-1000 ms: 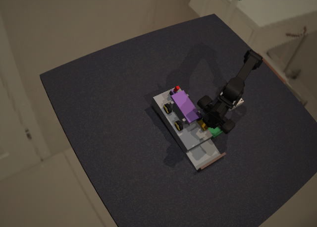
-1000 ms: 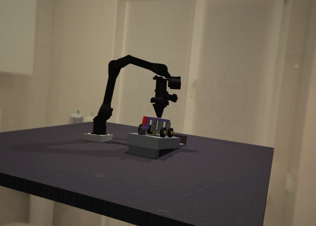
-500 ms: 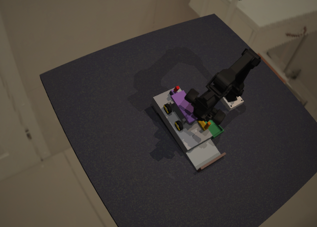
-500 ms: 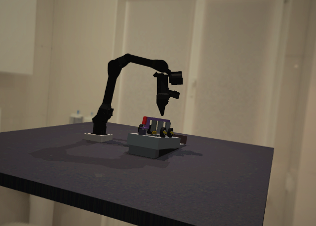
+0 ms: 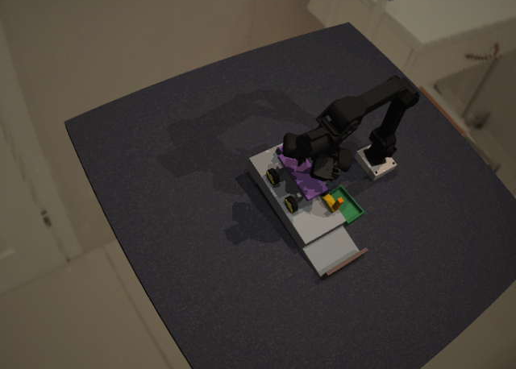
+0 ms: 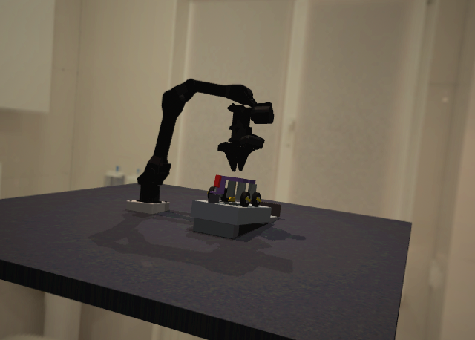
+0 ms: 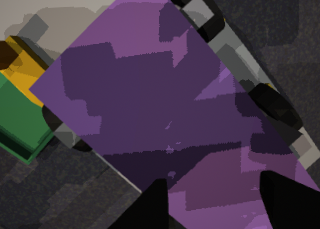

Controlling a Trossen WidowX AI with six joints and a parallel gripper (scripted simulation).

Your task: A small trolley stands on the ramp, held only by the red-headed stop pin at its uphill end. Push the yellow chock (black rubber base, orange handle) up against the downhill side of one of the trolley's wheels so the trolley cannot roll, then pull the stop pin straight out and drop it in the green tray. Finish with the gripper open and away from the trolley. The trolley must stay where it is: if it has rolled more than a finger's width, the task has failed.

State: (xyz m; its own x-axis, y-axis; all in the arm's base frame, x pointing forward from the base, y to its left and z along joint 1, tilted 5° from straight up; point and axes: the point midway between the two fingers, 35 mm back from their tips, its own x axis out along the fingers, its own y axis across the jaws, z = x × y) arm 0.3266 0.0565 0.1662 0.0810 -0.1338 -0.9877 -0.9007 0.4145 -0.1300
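Right now my gripper tip is 11 cm to the left of the red-headed stop pin and 5 cm above it. From my gripper tip the other things lie so: grey ramp (13 cm below); then purple trolley (7 cm below); then yellow chock (10 cm below, 7 cm to the left, 7 cm behind).
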